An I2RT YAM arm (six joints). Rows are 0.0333 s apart.
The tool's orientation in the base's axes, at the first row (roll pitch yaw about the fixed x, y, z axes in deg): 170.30 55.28 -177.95
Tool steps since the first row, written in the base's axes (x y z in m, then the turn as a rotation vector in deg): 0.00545 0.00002 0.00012 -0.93 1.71 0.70; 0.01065 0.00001 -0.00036 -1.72 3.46 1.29; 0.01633 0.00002 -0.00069 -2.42 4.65 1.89; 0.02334 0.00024 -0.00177 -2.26 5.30 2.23; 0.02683 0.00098 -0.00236 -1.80 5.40 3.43; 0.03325 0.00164 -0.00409 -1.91 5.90 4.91; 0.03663 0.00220 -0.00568 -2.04 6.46 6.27
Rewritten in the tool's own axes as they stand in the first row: -0.00320 -0.00092 0.00432 -0.08 1.90 -0.80; -0.00577 -0.00187 0.00876 -0.15 3.81 -1.42; -0.00873 -0.00288 0.01351 -0.27 5.16 -2.09; -0.01184 -0.00399 0.01980 -0.65 5.80 -2.02; -0.01335 -0.00393 0.02308 -1.90 5.93 -2.31; -0.01560 -0.00456 0.02934 -3.07 6.59 -3.13; -0.01623 -0.00475 0.03306 -4.12 7.29 -3.88
